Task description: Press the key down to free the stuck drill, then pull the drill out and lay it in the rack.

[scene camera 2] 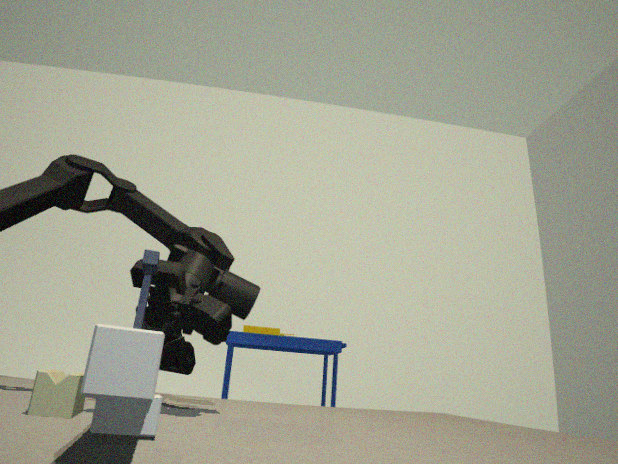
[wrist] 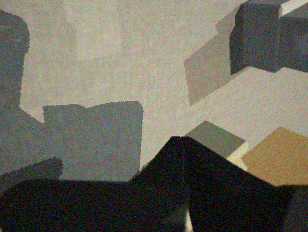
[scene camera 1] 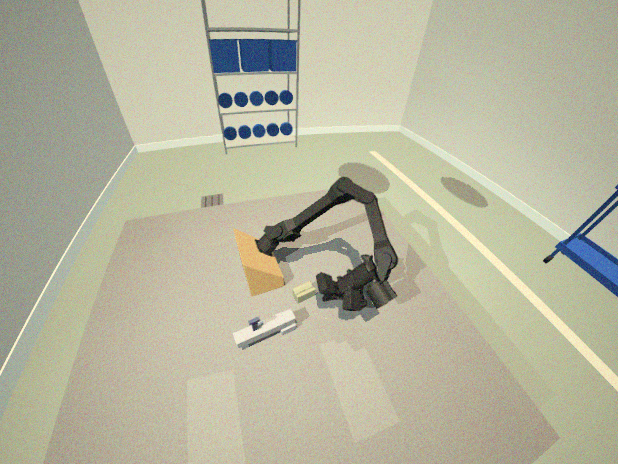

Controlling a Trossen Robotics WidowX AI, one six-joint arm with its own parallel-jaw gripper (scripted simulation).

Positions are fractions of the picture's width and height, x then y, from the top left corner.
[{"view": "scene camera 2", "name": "my gripper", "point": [0.22,0.80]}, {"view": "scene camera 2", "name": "drill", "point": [0.24,0.57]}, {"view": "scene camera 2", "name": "housing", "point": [0.20,0.80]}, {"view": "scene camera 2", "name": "rack block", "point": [0.09,0.85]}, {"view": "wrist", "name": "my gripper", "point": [0.58,0.63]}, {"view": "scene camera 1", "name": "housing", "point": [0.46,0.70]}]
